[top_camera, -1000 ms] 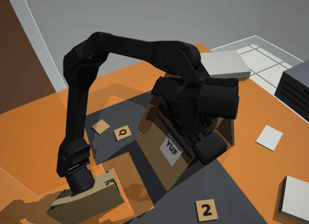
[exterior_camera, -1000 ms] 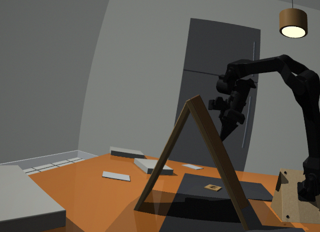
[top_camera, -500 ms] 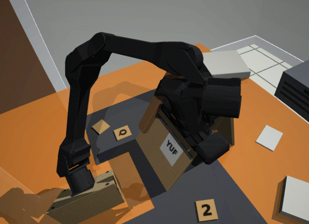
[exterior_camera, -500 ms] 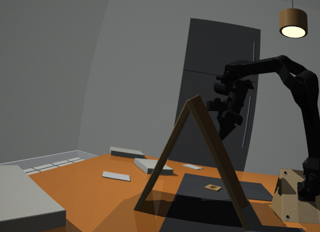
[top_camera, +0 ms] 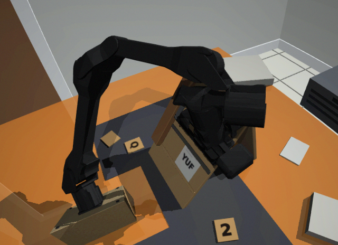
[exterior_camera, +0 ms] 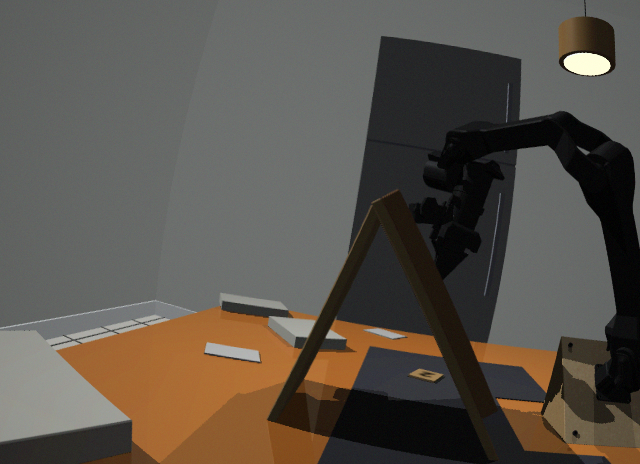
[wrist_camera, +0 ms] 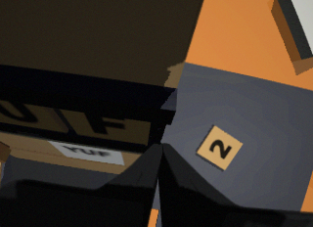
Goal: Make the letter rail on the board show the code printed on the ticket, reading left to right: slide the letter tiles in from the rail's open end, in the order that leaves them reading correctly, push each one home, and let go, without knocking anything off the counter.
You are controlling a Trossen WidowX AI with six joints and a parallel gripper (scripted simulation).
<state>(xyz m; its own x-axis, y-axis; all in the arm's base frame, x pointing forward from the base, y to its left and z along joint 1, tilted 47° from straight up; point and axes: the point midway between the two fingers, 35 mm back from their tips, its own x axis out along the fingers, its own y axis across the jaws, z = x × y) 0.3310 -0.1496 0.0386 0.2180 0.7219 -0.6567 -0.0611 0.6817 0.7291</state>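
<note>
My gripper tip is 4 cm to the right of the f tile, 1 cm short of it and 1 cm above it. From my gripper tip the other things lie so: letter tile 36 cm to the left, 23 cm behind, 18 cm below; grey mat 19 cm below, 13 cm behind, 8 cm to the left; white ticket 9 cm below, 7 cm to the left, 5 cm behind.
</note>
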